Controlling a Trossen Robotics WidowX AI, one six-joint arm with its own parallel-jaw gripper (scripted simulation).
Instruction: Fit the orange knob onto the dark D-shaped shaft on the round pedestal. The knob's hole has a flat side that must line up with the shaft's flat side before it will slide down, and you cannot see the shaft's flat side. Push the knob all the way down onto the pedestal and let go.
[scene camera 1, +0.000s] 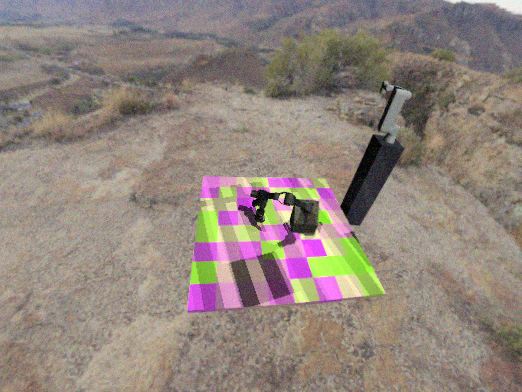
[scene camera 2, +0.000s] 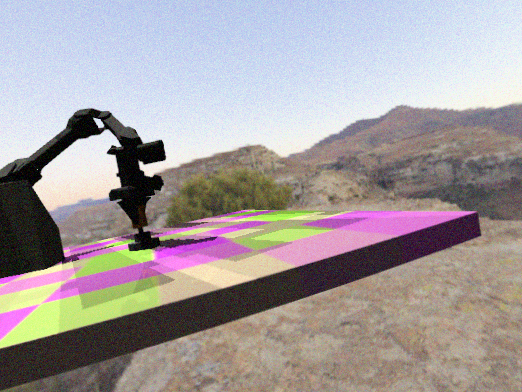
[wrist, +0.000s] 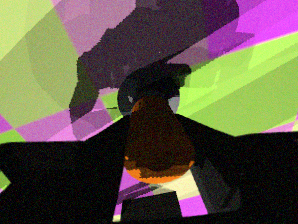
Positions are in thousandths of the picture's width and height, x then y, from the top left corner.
In view: the gripper (scene camera 2: 267, 573) and a round dark pedestal (wrist: 498, 364).
The gripper shows as well in the wrist view (wrist: 512, 529).
